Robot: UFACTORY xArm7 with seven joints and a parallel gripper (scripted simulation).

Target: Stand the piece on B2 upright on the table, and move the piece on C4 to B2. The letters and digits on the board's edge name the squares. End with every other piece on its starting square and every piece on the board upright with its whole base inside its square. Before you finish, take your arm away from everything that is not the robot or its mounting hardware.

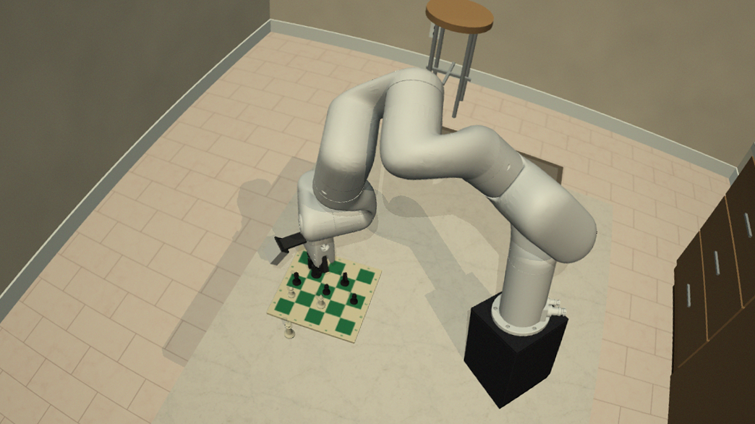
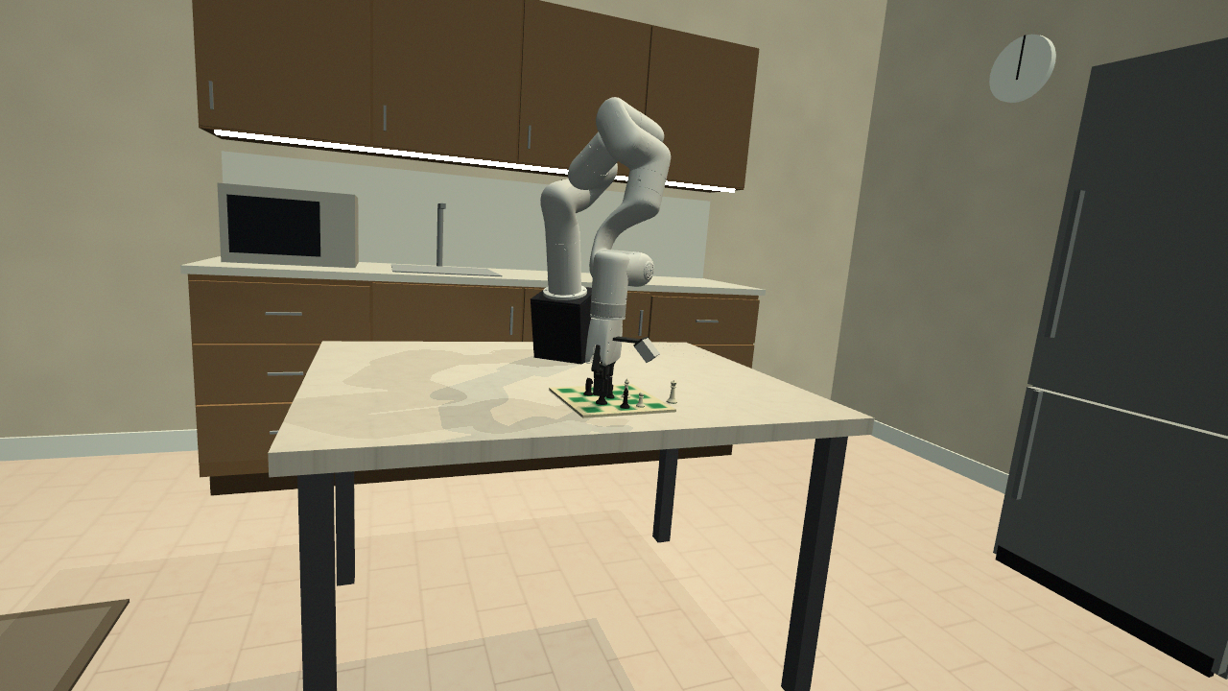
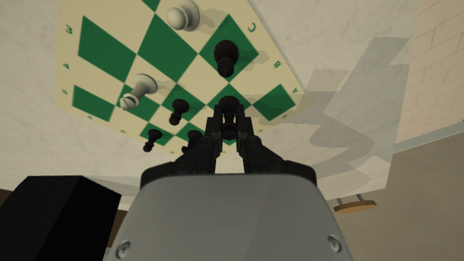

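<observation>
The black chess piece is 10 mm below my hand. Round my hand: chessboard 30 mm behind, 40 mm to the left, 40 mm below; black piece 40 mm ahead, 40 mm to the left, 20 mm below.
</observation>
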